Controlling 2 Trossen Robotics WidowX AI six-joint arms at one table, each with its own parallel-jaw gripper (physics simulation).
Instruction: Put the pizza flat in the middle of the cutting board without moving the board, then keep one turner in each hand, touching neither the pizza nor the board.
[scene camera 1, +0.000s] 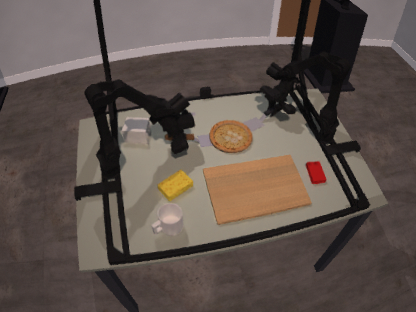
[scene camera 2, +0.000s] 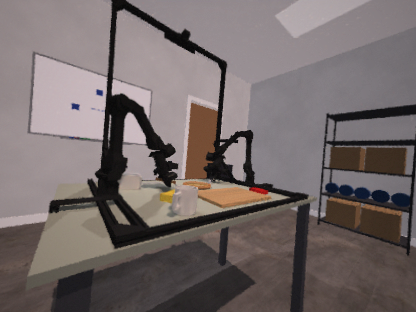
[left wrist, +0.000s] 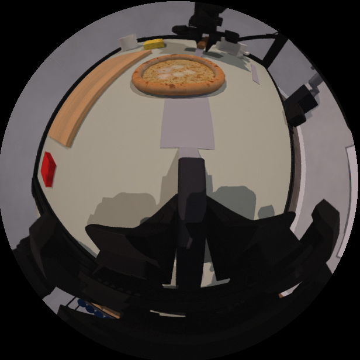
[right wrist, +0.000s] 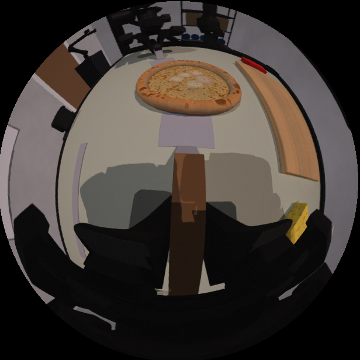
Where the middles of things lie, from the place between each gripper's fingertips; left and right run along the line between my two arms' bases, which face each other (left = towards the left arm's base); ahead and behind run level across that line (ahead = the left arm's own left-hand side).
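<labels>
The cutting board (scene camera 1: 240, 191) is 27 cm ahead of my right hand and 22 cm to the left of it. I find the pizza (scene camera 1: 230, 136) 19 cm to the left of my right hand and 1 cm ahead of it, and the black-handled turner (left wrist: 186, 121) 36 cm to the left of that hand, 6 cm behind it and 2 cm above it. My right hand itself is 2 cm below the brown-handled turner (right wrist: 186, 131) and 4 cm to the right of it.
From my left hand, the cutting board is 36 cm ahead, 18 cm to the right and 1 cm below, whereas the pizza is 9 cm ahead and 21 cm to the right. The brown-handled turner is 36 cm to the right of my left hand, 9 cm ahead of it and 2 cm above it. And my left gripper is 2 cm short of the black-handled turner, 4 cm to the left of it and 2 cm below it.
</labels>
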